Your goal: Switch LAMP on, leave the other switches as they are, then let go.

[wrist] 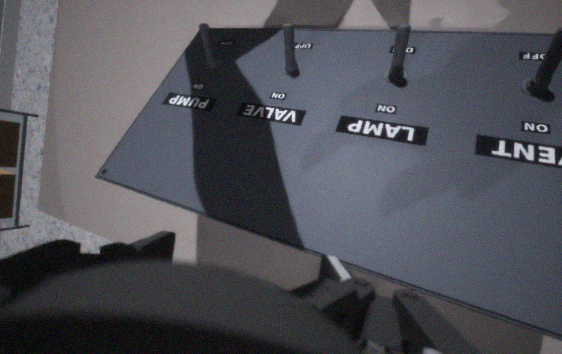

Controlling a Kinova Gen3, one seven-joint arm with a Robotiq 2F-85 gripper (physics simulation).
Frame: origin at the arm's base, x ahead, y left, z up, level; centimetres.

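Seen in the pictures: gripper, fingertip midpoint: (247, 260).
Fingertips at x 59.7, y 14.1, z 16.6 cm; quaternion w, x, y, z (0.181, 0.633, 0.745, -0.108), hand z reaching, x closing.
Note:
Offsets run from my fingertips to a thing's top centre. "spot": to the spot under its first point. Level surfaces: height alone.
The grey switch panel (350, 200) fills the right half of the wrist view, with its labels upside down. The LAMP lever {dx -19.1, dy +2.6, dz -13.5 cm} (400, 55) is a dark stick above the LAMP label {dx -10.9, dy +3.4, dz -13.2 cm} (382, 131); its top end lies over the OFF mark, away from the ON mark. The PUMP lever {dx -16.8, dy -21.3, dz -13.5 cm} (207, 47), VALVE lever {dx -17.9, dy -9.3, dz -13.5 cm} (290, 50) and VENT lever {spot: dx -19.4, dy +14.5, dz -15.2 cm} (547, 67) also have their top ends on the OFF side. My gripper (247, 260) is open, with nothing between its fingers. It shows at the bottom, near the panel's label-side edge and apart from the levers.
The panel lies on a beige table top {dz -26.7 cm} (115, 65). A speckled floor (35, 65) shows beyond the table's left edge, with a grey-framed object (21, 170) with dark panels at the far left. Shadows cross the panel and table. The VENT label is cut off at the right.

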